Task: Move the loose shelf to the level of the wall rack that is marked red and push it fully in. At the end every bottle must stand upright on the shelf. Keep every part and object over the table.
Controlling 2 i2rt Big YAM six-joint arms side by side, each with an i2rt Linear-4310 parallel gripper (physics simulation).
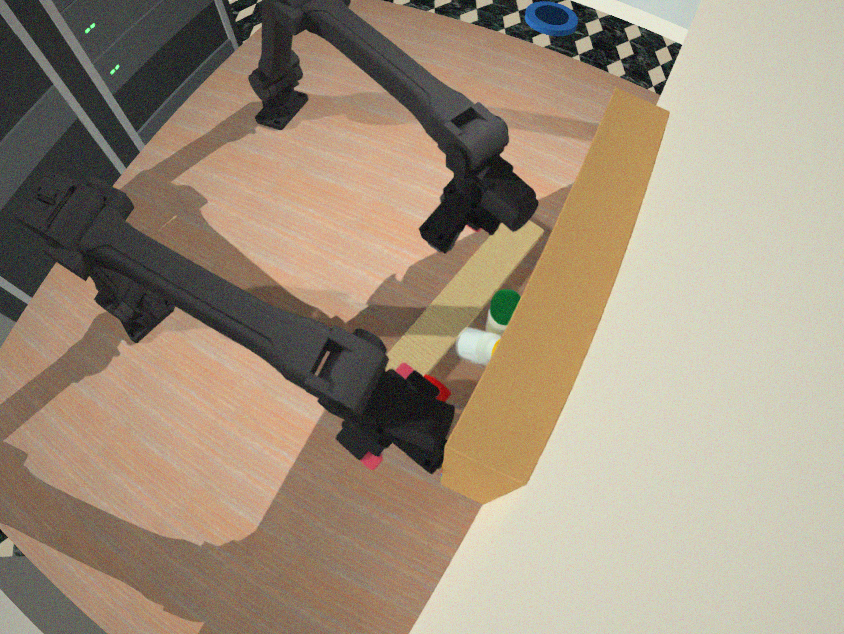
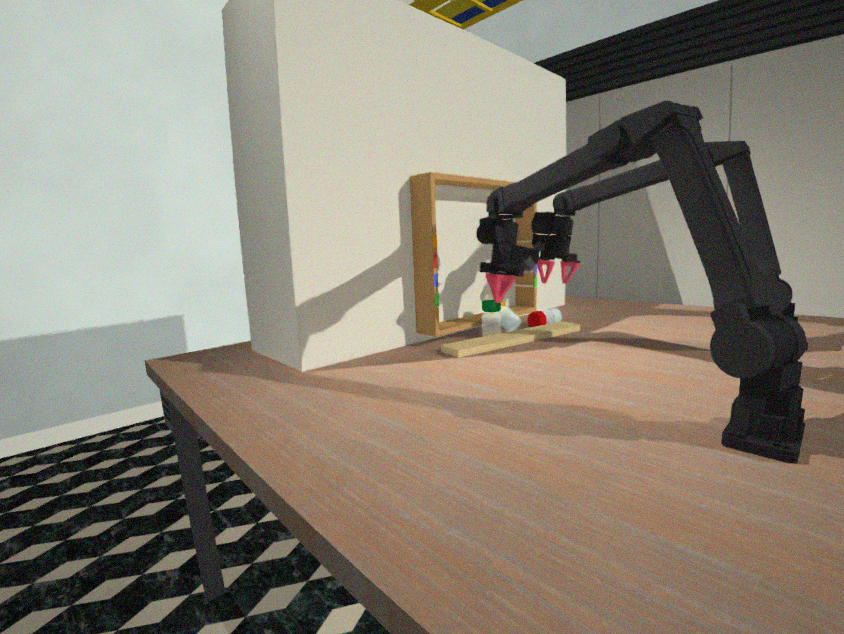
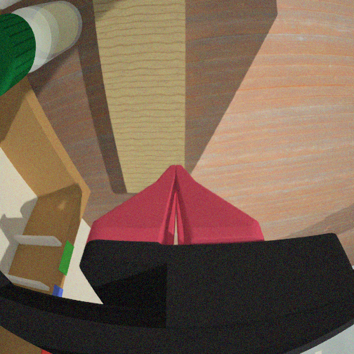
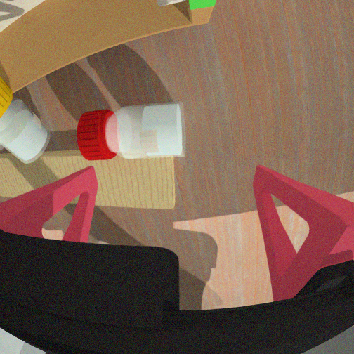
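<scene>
The loose shelf [image 1: 443, 313] [image 2: 477, 345] [image 3: 142, 100] [image 4: 135, 185] lies flat before the wall rack [image 1: 573, 272] [image 2: 423, 259] [image 4: 100, 45], whose red mark [image 2: 435, 260] shows on its side. The green-capped bottle [image 1: 504, 307] [image 2: 490, 322] [image 3: 15, 50] stands upright between them. The yellow-capped bottle [image 1: 475, 346] [image 4: 25, 137] is tipped, cap toward the rack. The red-capped bottle [image 2: 537, 318] [image 4: 135, 131] lies on its side along the shelf's rack-side edge. My left gripper [image 2: 500, 300] [image 3: 175, 174] is shut and empty above one shelf end. My right gripper [image 2: 556, 281] [image 4: 174, 174] is open above the other end.
The wall [image 1: 716, 341] [image 2: 354, 136] stands directly behind the rack. Green [image 3: 66, 257] and blue [image 3: 57, 291] level marks show beside pale supports inside the rack. Both arms reach across the wooden table [image 1: 272, 218] [image 2: 477, 443].
</scene>
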